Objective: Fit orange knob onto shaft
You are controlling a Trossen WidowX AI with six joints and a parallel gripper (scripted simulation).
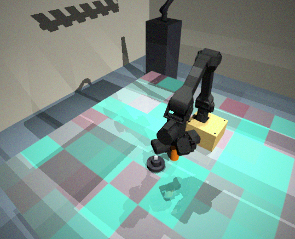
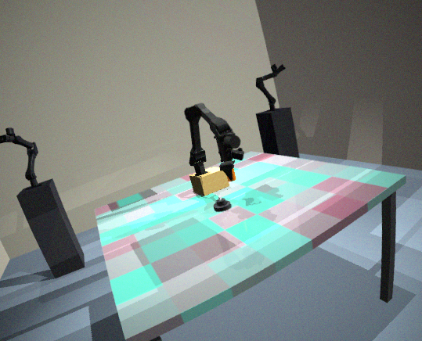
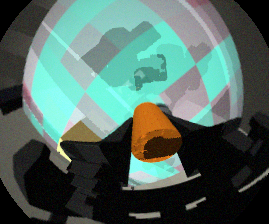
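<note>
My gripper tip is 90 mm to the left of the dark round pedestal and 90 mm above it. Also, from my gripper tip: orange knob 30 mm above.
</note>
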